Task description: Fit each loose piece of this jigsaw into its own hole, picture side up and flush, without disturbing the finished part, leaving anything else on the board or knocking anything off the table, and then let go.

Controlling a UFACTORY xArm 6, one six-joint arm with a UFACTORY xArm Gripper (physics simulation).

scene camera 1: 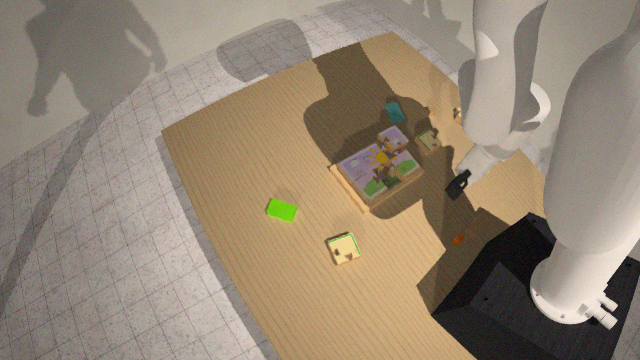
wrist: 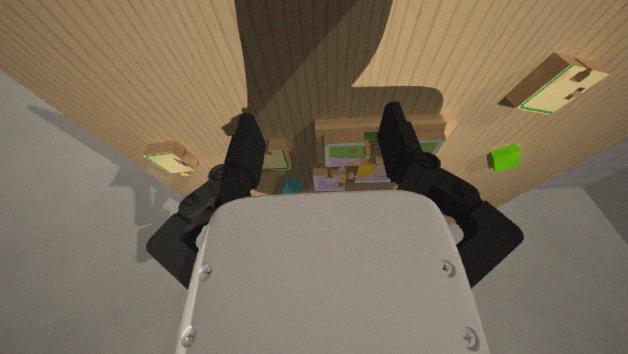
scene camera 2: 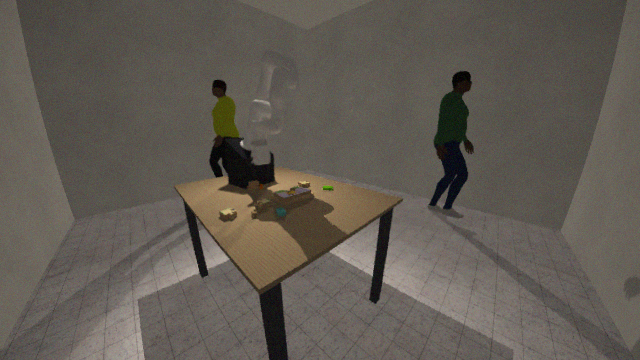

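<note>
The jigsaw board (scene camera 1: 350,190) (scene camera 2: 295,199) (wrist: 350,125) lies mid-table with lilac and green picture parts and brown gaps. A lilac piece (scene camera 1: 393,136) (wrist: 329,180) sits at one corner, seemingly raised. Three loose cream-faced pieces with green edge lines lie off the board: one (scene camera 1: 345,248) (scene camera 2: 304,184) (wrist: 565,91) on the green block's side, one (scene camera 1: 428,140) (scene camera 2: 264,202) (wrist: 276,157) beside the board, and one (scene camera 1: 457,115) (scene camera 2: 228,214) (wrist: 169,162) near the table edge, partly hidden by the arm in scene view 1. My gripper (scene camera 1: 457,186) (wrist: 319,124) is open and empty, above the table.
A bright green block (scene camera 1: 282,210) (scene camera 2: 328,188) (wrist: 506,158), a teal block (scene camera 1: 394,112) (scene camera 2: 281,212) (wrist: 291,186) and a small orange object (scene camera 1: 458,239) (scene camera 2: 261,186) lie around the board. A small wooden object (scene camera 1: 431,111) (scene camera 2: 254,213) lies near the teal block.
</note>
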